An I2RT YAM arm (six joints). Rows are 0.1 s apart.
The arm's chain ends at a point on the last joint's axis. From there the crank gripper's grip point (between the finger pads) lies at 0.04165 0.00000 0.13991 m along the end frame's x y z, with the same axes.
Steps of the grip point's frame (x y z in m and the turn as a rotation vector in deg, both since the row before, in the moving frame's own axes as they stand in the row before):
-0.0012 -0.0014 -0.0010 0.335 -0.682 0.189
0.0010 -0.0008 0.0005 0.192 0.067 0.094
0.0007 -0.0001 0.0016 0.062 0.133 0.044
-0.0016 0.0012 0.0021 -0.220 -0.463 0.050
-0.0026 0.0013 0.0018 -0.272 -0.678 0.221
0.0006 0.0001 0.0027 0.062 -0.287 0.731
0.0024 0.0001 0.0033 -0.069 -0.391 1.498
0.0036 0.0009 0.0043 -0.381 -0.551 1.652
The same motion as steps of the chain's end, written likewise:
0.0005 -0.0007 -0.0015 0.335 -0.682 0.189
0.0008 -0.0004 0.0005 0.192 0.067 0.094
0.0004 0.0000 0.0017 0.062 0.133 0.044
-0.0005 0.0006 0.0018 -0.220 -0.463 0.050
-0.0009 0.0005 0.0013 -0.272 -0.678 0.221
0.0013 -0.0003 0.0025 0.062 -0.287 0.731
0.0034 -0.0011 0.0030 -0.069 -0.391 1.498
0.0050 -0.0012 0.0039 -0.381 -0.551 1.652

